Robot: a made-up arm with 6 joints.
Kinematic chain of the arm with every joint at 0, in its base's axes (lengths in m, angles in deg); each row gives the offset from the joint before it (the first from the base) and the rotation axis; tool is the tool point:
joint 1: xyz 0 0 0.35 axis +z
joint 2: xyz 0 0 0 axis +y
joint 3: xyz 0 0 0.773 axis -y
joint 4: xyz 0 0 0 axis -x
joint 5: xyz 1.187 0 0 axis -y
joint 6: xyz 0 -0.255 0 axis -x
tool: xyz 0 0 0
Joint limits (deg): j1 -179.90..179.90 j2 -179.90..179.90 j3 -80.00..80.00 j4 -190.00..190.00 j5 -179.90..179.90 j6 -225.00..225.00
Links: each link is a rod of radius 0.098 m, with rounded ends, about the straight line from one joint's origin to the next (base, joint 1, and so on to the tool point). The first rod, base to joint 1, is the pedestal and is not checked.
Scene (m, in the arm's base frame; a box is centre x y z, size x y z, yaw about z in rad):
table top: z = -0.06
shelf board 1: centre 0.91 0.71 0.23 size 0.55 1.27 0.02 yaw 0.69
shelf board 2: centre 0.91 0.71 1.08 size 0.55 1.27 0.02 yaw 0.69
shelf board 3: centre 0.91 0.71 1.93 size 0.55 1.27 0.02 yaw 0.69
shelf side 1: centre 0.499 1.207 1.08 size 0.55 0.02 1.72 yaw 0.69
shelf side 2: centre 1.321 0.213 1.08 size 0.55 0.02 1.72 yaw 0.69
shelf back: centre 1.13 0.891 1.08 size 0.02 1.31 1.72 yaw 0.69
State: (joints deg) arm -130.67 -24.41 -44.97 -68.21 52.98 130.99
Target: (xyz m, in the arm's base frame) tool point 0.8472 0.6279 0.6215
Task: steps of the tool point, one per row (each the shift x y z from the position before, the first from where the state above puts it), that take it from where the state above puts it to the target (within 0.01 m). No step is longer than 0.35 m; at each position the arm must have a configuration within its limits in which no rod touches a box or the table.
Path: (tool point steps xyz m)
1: 0.1568 -0.1577 0.0155
2: 0.2046 -0.1067 0.0162
3: 0.2363 -0.0407 0.0173
4: 0.2460 0.0352 0.0176
5: 0.2315 0.1138 0.0186
6: 0.2102 0.1872 -0.0155
7: 0.1451 0.2609 -0.0177
8: 0.0529 0.3117 -0.0205
9: -0.0120 0.0781 0.0032
10: -0.0156 0.0942 0.0153
11: -0.0201 0.1057 0.0317
12: -0.0247 0.1114 0.0517
13: -0.0301 0.1107 0.0727

